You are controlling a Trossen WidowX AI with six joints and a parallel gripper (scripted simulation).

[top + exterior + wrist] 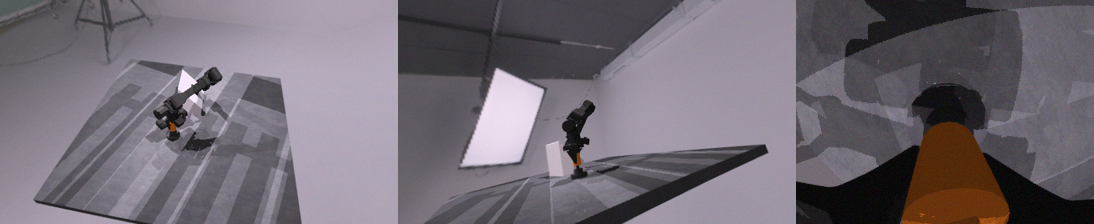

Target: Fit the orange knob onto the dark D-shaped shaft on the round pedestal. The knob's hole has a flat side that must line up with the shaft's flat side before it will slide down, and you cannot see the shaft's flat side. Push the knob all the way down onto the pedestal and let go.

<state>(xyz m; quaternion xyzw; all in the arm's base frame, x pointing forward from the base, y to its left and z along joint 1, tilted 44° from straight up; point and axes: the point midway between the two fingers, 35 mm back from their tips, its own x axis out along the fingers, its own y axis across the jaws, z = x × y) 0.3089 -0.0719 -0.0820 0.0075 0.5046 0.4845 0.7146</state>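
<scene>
My gripper tip is now 20 mm below the orange knob. From my gripper tip the other things lie so: dark pedestal: 40 mm below.
</scene>
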